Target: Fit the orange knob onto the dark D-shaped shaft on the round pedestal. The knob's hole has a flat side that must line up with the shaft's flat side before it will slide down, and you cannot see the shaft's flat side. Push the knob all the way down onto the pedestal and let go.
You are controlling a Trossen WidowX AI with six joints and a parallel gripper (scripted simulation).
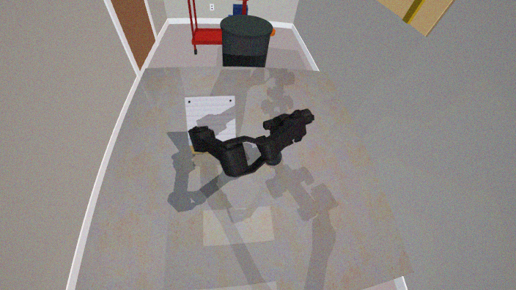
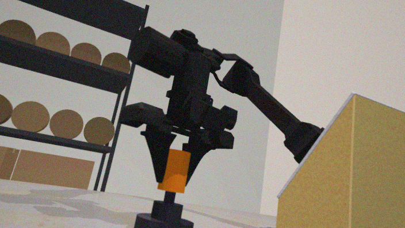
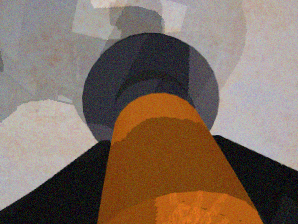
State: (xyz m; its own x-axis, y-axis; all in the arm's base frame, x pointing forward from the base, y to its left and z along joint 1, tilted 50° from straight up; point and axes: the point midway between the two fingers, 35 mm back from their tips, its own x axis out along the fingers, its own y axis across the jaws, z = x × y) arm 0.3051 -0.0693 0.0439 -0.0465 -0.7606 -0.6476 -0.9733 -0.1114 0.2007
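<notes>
Now: gripper tip 2 cm below the orange knob. Also, from my gripper tip: dark round pedestal: 4 cm below.
</notes>
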